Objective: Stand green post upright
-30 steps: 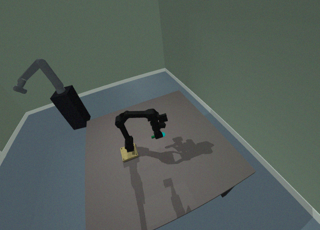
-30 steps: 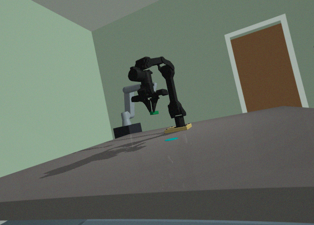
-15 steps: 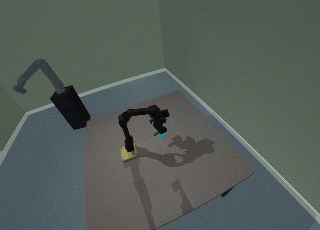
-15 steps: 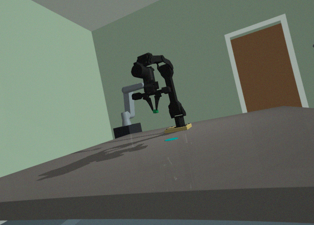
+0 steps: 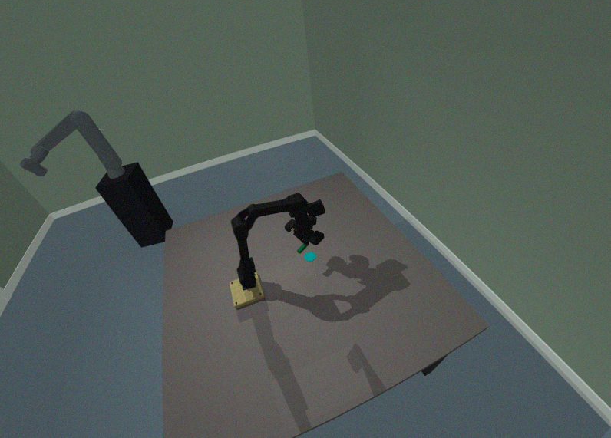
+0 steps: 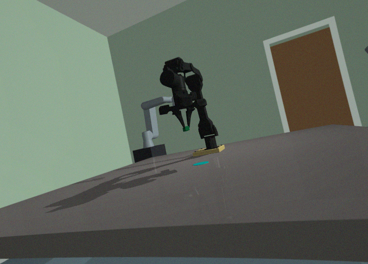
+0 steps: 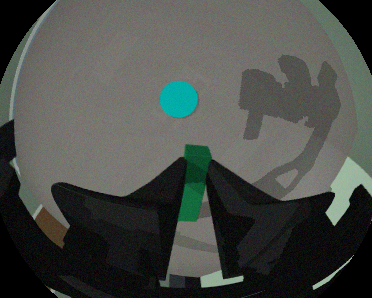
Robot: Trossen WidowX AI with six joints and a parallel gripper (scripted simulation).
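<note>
The cyan circle lies 140 mm below my gripper tip, 30 mm to the left of it and 10 mm ahead of it. Also, from my gripper tip: green post: 20 mm behind, 10 mm to the right.
</note>
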